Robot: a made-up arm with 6 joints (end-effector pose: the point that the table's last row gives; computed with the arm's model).
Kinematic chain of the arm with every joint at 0, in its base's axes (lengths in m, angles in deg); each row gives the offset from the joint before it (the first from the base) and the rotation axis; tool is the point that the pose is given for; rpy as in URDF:
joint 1: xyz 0 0 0.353 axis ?
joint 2: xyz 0 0 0 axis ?
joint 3: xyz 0.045 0 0.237 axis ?
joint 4: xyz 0.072 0 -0.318 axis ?
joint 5: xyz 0 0 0 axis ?
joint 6: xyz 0.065 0 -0.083 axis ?
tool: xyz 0 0 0 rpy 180 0 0
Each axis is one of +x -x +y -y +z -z.
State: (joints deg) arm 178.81 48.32 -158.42 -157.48 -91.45 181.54
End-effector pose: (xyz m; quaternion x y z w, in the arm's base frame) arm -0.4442 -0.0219 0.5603 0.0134 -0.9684 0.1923 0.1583
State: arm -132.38 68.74 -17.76 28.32 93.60 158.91
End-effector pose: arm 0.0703 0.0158 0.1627 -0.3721 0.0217 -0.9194 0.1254
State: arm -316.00 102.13 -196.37 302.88 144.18 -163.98
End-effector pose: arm 0.4252 0.2924 0.2975 -0.0339 -0.8290 0.5468 0.1124
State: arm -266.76 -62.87 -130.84 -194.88 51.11 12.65
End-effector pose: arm 0.0155 -0.3821 0.8873 0.3120 -0.4322 0.5942 0.6023
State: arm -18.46 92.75 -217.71 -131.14 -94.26 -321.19
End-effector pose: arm 0.4218 -0.0789 0.4552 0.2989 0.8371 0.4260 0.1684
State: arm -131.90 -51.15 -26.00 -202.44 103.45 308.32
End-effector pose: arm -0.1279 -0.1973 0.6128 -0.1482 0.1181 -0.9818 0.0136
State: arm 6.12 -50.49 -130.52 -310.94 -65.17 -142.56
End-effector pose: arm -0.2887 -0.1089 0.8299 0.0782 -0.5378 0.6095 0.5773
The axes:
joint 1: +z
joint 2: +y
joint 3: +y
joint 4: -z
joint 5: +y
joint 6: -z

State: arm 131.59 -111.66 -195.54 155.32 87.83 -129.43
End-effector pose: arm 0.2780 -0.3639 -0.0417 -0.6615 -0.6599 0.2067 0.2902
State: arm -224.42 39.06 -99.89 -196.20 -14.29 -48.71
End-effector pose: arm -0.3510 0.3765 0.3152 -0.9047 -0.1457 0.2065 0.3431
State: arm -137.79 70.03 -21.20 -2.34 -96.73 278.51
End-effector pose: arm -0.1100 -0.1039 0.1207 0.8085 -0.4257 -0.1180 0.3888
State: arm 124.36 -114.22 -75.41 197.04 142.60 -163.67
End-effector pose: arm 0.2790 -0.3551 0.5559 0.4542 0.8567 -0.0242 0.2434
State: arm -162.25 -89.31 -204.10 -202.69 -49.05 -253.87
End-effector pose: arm 0.5049 0.2043 0.2955 -0.5099 0.2246 -0.4168 0.7182
